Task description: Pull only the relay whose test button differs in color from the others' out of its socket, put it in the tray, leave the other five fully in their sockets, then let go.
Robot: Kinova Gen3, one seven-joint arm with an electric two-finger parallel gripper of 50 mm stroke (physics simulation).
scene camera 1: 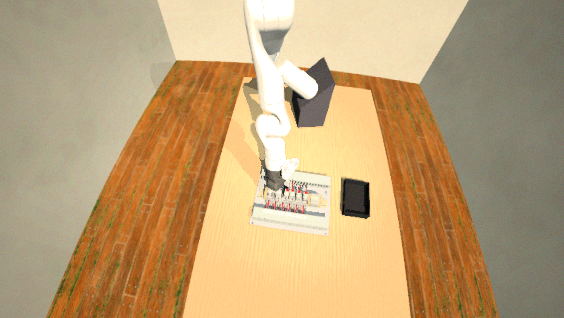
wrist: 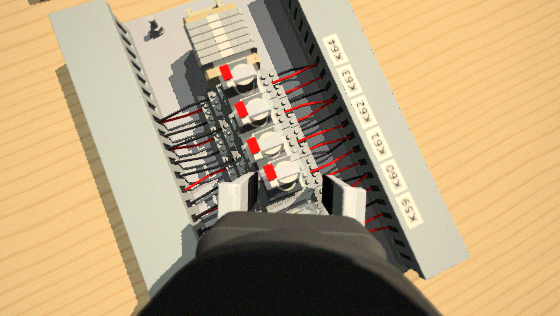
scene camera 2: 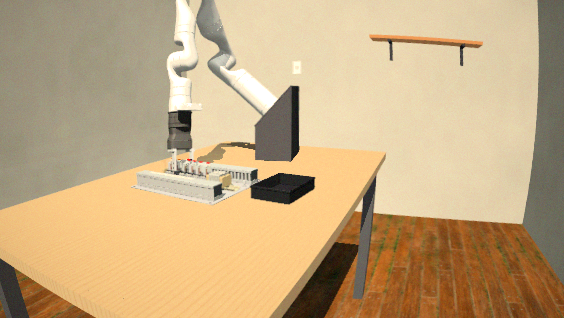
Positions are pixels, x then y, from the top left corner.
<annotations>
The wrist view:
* my gripper: 289, 187
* red-button relay: 283, 174
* red-button relay: 268, 140
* red-button relay: 255, 108
</annotations>
